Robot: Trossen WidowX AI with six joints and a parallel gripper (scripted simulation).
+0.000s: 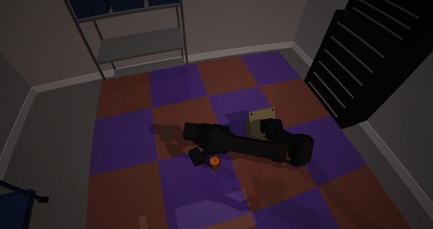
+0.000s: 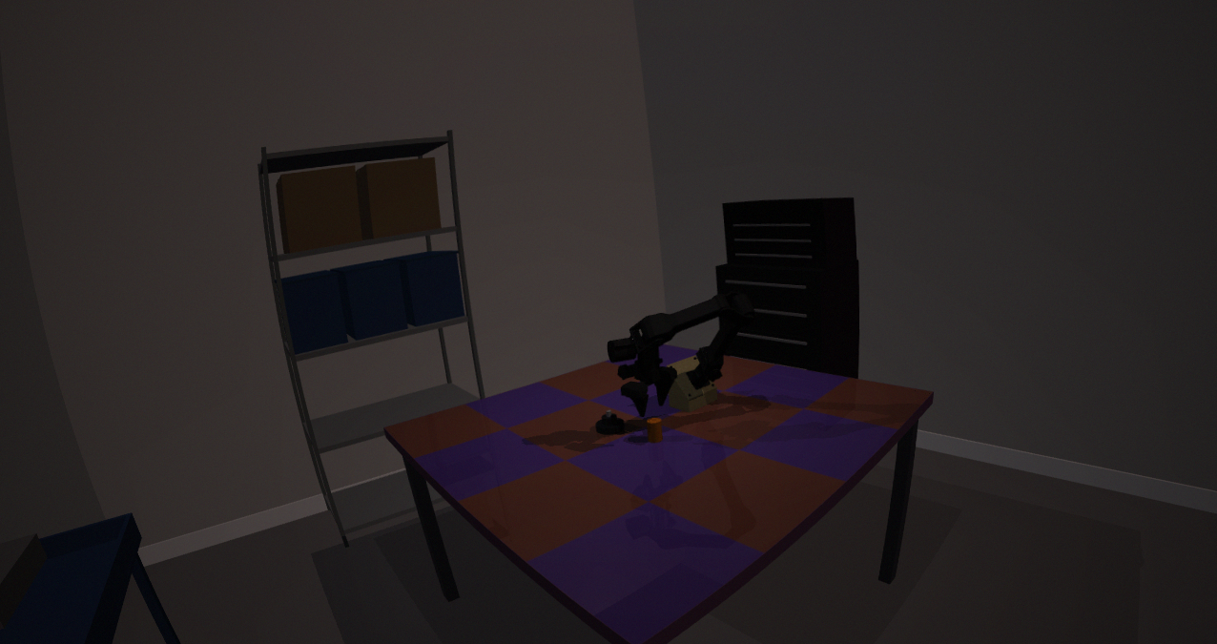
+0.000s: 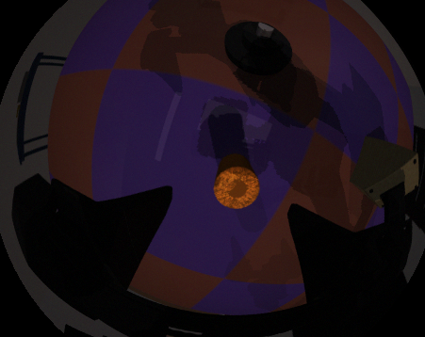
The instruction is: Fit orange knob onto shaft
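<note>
The orange knob lies 5 cm below my gripper tip. Also, from my gripper tip: dark round pedestal: 3 cm ahead, 16 cm to the right, 6 cm below.
</note>
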